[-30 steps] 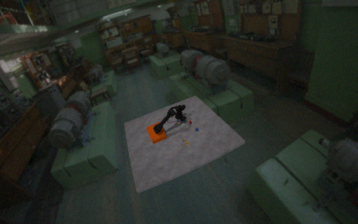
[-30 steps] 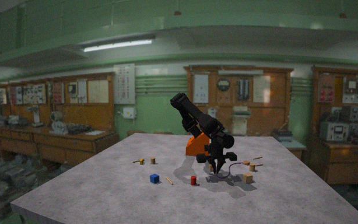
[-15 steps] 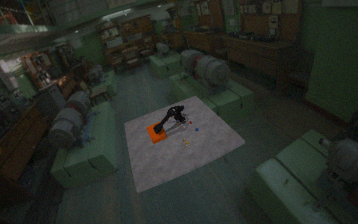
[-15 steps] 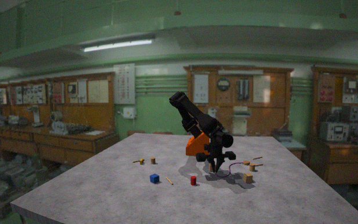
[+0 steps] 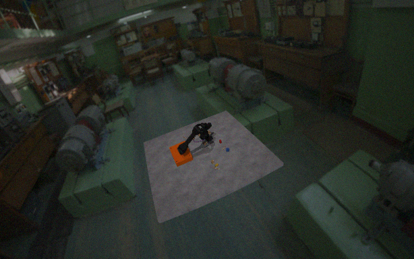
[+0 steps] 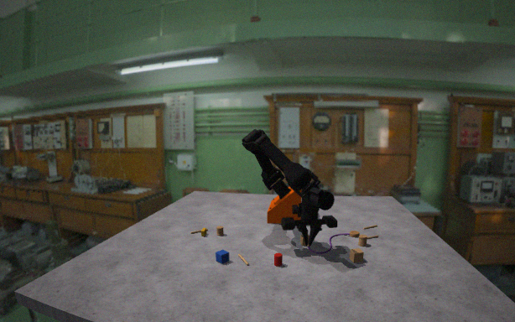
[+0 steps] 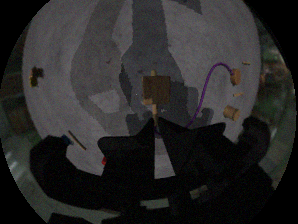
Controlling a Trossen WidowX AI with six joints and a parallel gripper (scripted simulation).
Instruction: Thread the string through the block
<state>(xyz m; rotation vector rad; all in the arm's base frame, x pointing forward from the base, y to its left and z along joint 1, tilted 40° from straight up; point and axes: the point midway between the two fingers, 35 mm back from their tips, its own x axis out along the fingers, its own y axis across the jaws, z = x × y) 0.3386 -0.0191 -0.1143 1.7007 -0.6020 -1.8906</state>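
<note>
Now: gripper tip 20 mm past the thin wooden stick. From my gripper tip the other things lie so: blue cube (90 mm ahead, 280 mm to the right); then red cylinder (110 mm ahead, 110 mm to the right); then round wooden button (110 mm behind, 200 mm to the left, 10 mm below).
</note>
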